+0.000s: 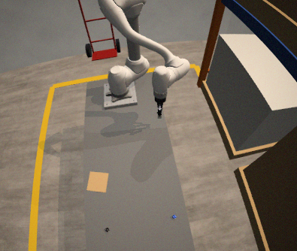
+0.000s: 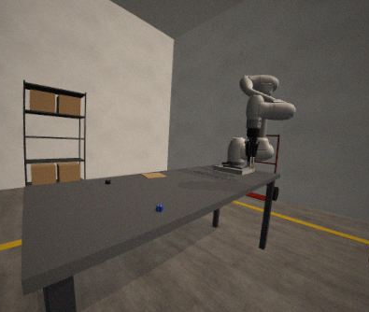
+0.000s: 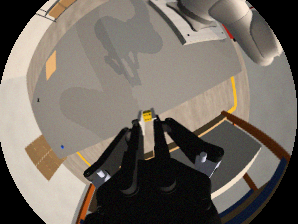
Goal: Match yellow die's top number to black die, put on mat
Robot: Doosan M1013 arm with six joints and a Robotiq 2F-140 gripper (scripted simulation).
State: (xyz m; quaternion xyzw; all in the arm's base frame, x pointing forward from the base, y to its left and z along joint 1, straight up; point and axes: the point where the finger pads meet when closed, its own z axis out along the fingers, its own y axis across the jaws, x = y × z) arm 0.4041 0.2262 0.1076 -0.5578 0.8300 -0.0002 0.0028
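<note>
Right now the tan mat is 32 cm ahead of my hand, 56 cm to the right of it and 14 cm below it. Also, from my hand: blue die: 70 cm ahead, 13 cm to the right, 13 cm below; black die: 65 cm ahead, 57 cm to the right, 13 cm below; yellow die: 2 cm below.
</note>
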